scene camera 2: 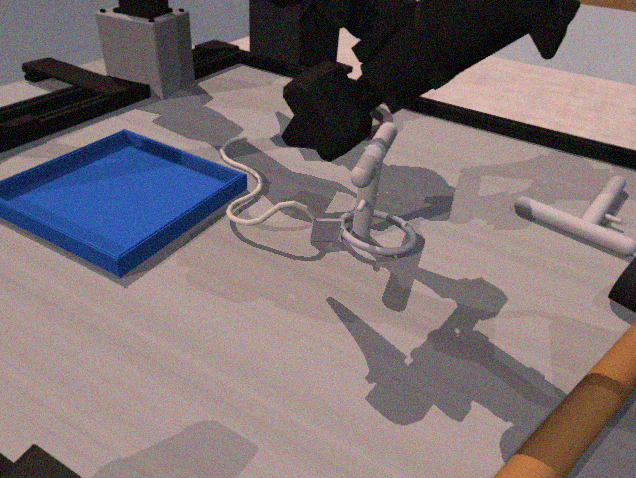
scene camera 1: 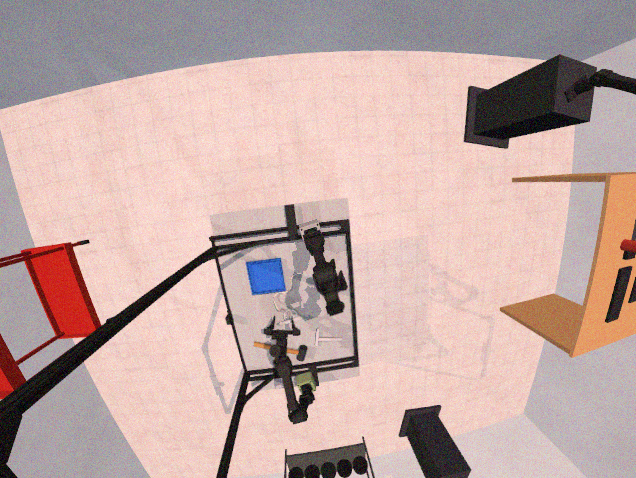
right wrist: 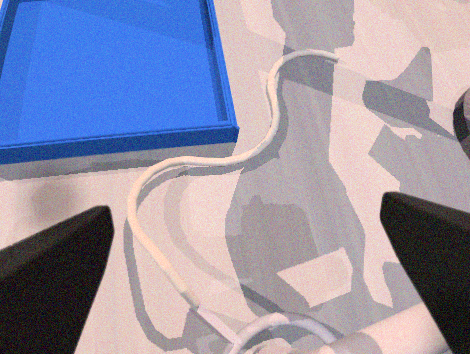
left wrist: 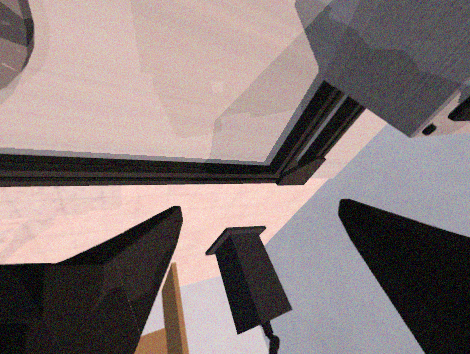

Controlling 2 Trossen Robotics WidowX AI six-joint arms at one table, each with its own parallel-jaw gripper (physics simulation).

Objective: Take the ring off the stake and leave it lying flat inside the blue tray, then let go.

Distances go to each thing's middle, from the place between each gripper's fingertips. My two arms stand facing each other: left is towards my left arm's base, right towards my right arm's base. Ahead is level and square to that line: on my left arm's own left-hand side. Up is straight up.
Now: right hand 4 cm short of the stake [right wrist: 415,322], 5 cm to the left of it and 10 cm above it. From my right hand the other things lie so: white cord [right wrist: 156,254] 3 cm ahead, 9 cm to the left, 10 cm below; white ring [right wrist: 265,322] 3 cm ahead, 6 cm to the right, 11 cm below; blue tray [scene camera 2: 115,202] 10 cm behind, 18 cm to the left, 11 cm below.
My left gripper is now 25 cm past the white cord, 21 cm to the left of it and 11 cm above it. Round my left hand: white ring 24 cm behind, 36 cm to the right, 12 cm below; blue tray 37 cm behind, 12 cm to the right, 12 cm below; stake 24 cm behind, 35 cm to the right, 11 cm below.
